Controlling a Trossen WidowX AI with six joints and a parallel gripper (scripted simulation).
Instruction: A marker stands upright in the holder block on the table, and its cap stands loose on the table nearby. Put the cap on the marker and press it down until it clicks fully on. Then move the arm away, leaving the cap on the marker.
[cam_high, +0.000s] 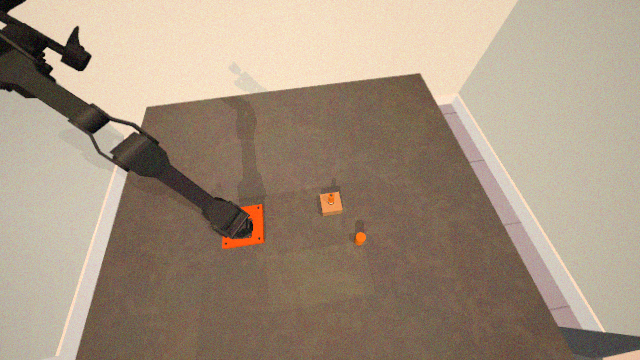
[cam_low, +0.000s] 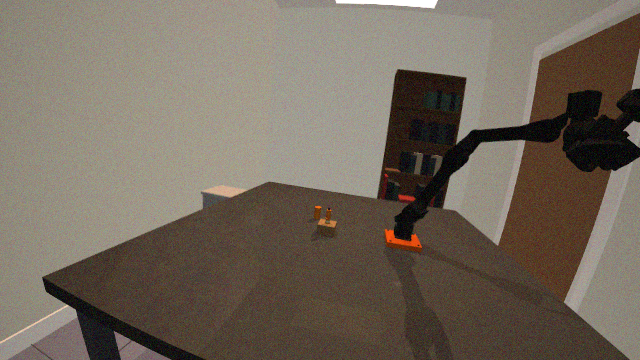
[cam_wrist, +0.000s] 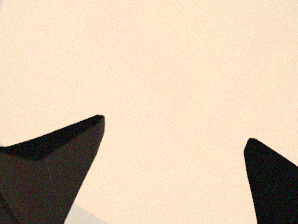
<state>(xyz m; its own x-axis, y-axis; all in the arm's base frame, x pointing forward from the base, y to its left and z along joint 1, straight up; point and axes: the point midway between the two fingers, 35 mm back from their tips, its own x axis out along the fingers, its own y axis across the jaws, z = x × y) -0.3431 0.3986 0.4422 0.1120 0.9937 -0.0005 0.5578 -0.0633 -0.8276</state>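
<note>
The orange cap is 71 cm ahead of my gripper tip, 50 cm to the right of it and 44 cm below it. From my gripper tip the other things lie so: holder block: 63 cm ahead, 44 cm below, 37 cm to the right.
</note>
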